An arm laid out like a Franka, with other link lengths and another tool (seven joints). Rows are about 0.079 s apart.
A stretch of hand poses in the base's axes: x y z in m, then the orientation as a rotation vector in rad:
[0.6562, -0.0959, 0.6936, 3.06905, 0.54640, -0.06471]
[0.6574, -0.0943, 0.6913, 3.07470, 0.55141, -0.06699]
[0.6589, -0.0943, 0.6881, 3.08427, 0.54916, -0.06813]
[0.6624, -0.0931, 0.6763, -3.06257, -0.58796, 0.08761]
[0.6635, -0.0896, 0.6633, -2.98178, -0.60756, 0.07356]
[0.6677, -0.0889, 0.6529, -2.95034, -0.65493, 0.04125]
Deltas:
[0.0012, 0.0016, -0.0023, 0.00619, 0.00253, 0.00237]
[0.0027, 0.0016, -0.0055, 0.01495, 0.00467, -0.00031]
[0.0062, 0.0028, -0.0173, 0.04268, 0.02282, 0.02584]
[0.0073, 0.0063, -0.0303, 0.11908, 0.02874, 0.04698]
[0.0115, 0.0070, -0.0407, 0.14458, 0.01236, 0.08160]

